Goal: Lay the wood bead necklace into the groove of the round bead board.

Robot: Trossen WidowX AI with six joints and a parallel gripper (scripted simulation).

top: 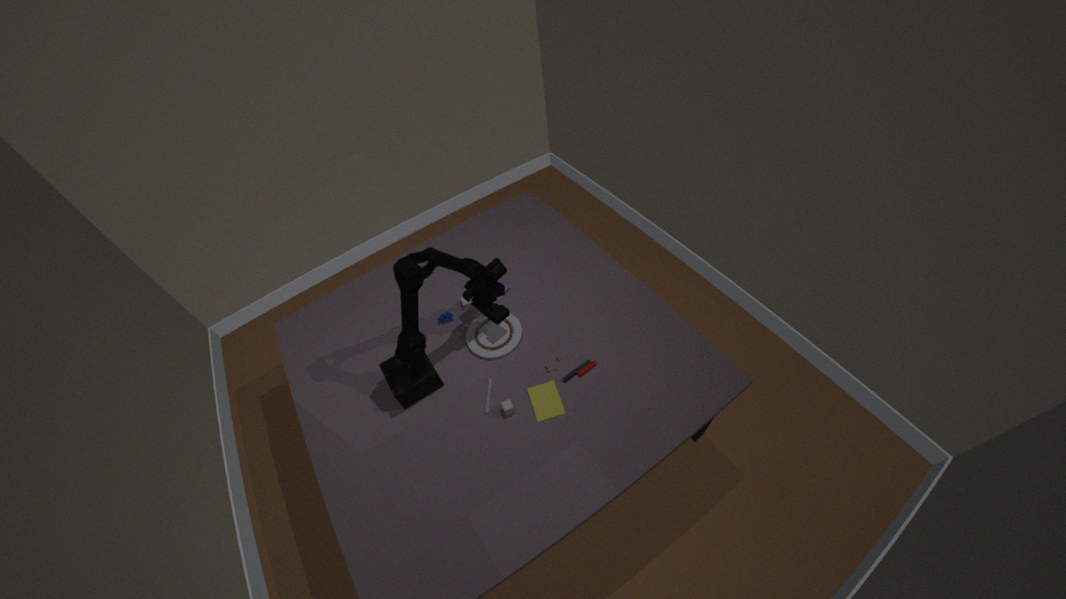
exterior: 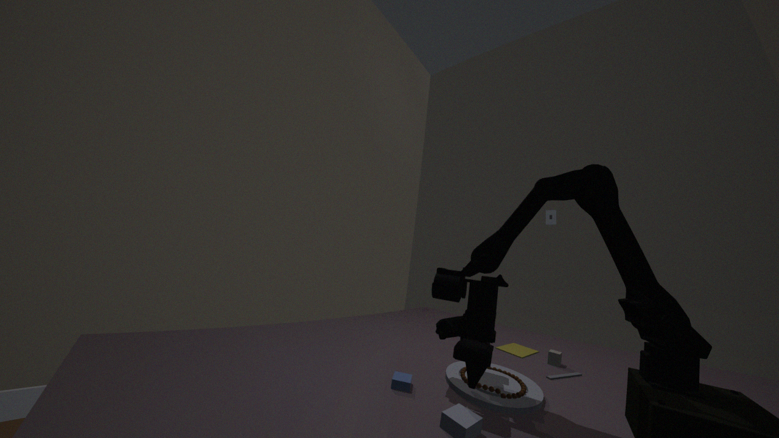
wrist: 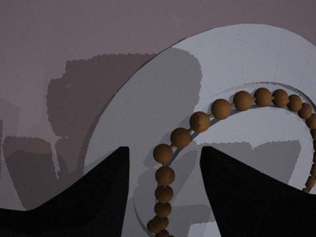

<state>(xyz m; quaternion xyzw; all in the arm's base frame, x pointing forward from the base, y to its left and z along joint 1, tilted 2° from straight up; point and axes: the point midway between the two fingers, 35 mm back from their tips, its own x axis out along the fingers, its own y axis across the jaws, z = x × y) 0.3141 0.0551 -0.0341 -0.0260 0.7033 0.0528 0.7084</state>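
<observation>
Now: gripper tip 3 cm past the round bead board, 6 cm to the left of it and 1 cm above it. The rest, counted from my gripper tip: grey block: 2 cm behind, 13 cm to the left; blue block: 12 cm ahead, 8 cm to the left, 1 cm below; thin stick: 18 cm behind, 24 cm to the right, 1 cm below.
</observation>
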